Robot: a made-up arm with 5 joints.
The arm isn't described. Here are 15 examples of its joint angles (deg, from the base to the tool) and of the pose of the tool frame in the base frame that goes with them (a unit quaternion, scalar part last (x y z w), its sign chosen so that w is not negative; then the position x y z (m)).
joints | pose
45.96 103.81 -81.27 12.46 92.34 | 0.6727 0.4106 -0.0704 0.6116 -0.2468 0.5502 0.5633
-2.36 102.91 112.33 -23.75 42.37 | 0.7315 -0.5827 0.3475 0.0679 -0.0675 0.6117 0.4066
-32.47 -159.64 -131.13 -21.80 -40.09 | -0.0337 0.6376 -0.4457 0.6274 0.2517 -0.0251 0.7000
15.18 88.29 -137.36 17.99 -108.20 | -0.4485 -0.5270 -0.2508 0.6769 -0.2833 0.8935 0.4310
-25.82 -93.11 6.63 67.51 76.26 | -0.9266 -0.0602 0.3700 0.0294 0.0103 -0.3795 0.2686
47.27 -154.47 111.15 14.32 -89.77 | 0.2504 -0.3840 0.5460 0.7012 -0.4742 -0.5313 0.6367
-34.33 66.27 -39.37 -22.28 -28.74 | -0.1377 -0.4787 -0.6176 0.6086 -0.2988 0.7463 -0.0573
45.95 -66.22 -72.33 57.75 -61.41 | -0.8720 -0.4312 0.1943 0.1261 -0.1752 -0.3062 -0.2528
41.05 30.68 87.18 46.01 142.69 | -0.3120 -0.4193 0.1441 0.8403 0.1794 0.6887 0.2725
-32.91 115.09 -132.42 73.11 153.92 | 0.0076 -0.9172 -0.0592 0.3940 -0.2632 0.7014 0.4585
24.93 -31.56 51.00 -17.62 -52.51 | 0.3352 -0.8710 0.2450 0.2626 0.0899 -0.0499 -0.3484
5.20 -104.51 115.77 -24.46 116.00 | -0.5076 0.7613 0.2983 0.2717 -0.1381 -0.3582 0.1259
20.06 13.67 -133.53 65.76 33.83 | -0.3709 0.3213 -0.5943 0.6372 -0.0112 0.5479 -0.1613
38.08 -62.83 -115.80 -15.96 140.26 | 0.3774 -0.2999 -0.7601 0.4358 -0.1131 -0.2908 -0.0247
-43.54 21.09 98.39 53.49 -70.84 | -0.7337 0.6447 -0.2073 0.0544 -0.3208 0.3247 -0.5583
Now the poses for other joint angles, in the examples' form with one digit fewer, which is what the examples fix.
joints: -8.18 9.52 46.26 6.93 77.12
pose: 0.011 -0.114 0.338 0.934 -0.109 0.316 -0.265
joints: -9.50 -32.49 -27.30 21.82 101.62
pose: -0.529 0.089 -0.296 0.790 -0.081 -0.147 -0.214
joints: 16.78 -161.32 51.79 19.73 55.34
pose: -0.865 0.326 0.331 0.188 -0.208 -0.143 0.713
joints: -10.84 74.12 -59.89 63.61 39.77
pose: -0.104 0.134 -0.194 0.966 -0.251 0.705 0.094
